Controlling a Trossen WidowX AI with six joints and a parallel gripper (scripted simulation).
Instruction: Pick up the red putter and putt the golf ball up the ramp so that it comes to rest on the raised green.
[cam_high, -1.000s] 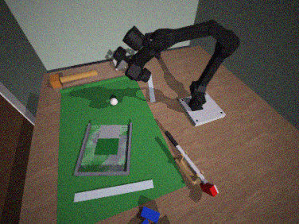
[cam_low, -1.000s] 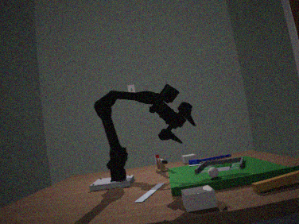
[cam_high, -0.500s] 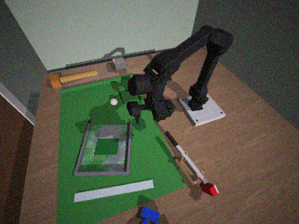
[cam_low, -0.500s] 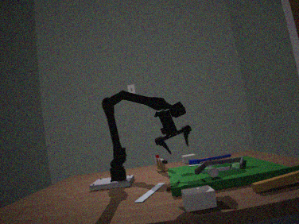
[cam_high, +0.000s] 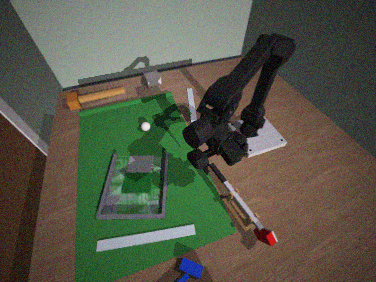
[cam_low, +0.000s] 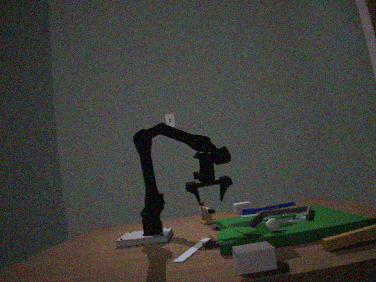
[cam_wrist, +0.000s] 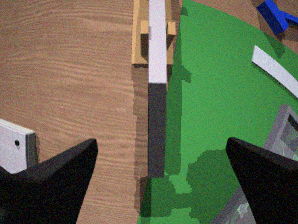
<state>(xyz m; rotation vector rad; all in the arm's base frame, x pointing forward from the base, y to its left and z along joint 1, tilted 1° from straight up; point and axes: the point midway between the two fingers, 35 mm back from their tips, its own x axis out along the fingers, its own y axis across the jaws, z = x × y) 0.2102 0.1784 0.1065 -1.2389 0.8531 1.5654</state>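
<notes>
Right now my gripper tip is 40 mm past the wooden stand, 120 mm to the right of it and 60 mm above it. Round my gripper tip: white golf ball 230 mm ahead, 310 mm to the right, 70 mm below.
</notes>
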